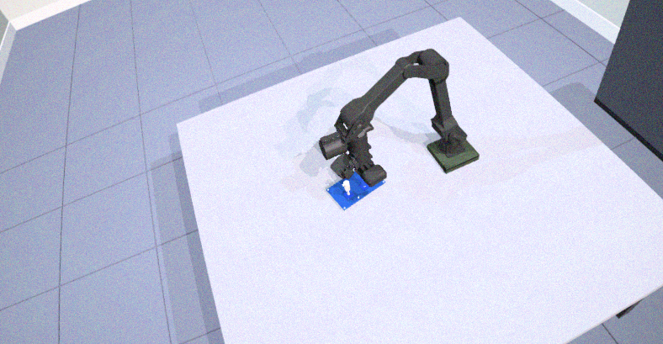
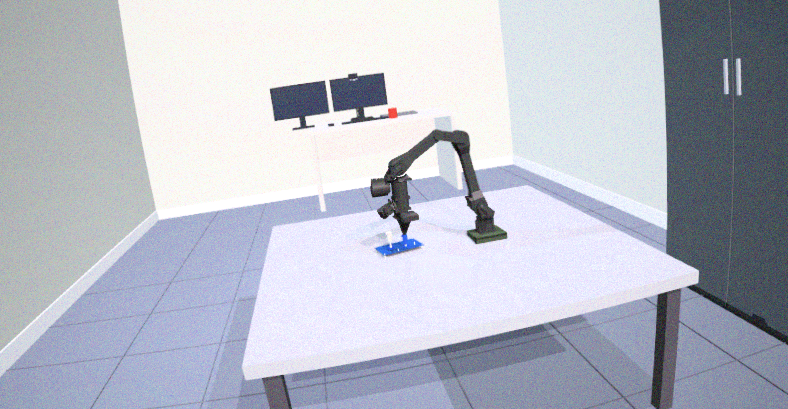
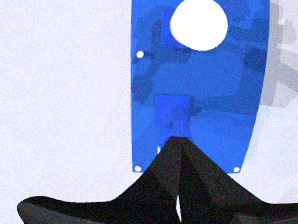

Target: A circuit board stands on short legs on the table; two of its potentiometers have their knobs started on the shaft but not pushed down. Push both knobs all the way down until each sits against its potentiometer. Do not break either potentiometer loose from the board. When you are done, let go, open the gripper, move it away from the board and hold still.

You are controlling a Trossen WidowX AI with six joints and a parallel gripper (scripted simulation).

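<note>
Right now my gripper tip is 6 cm short of the white knob, 1 cm to the right of it and 1 cm below it.
</note>
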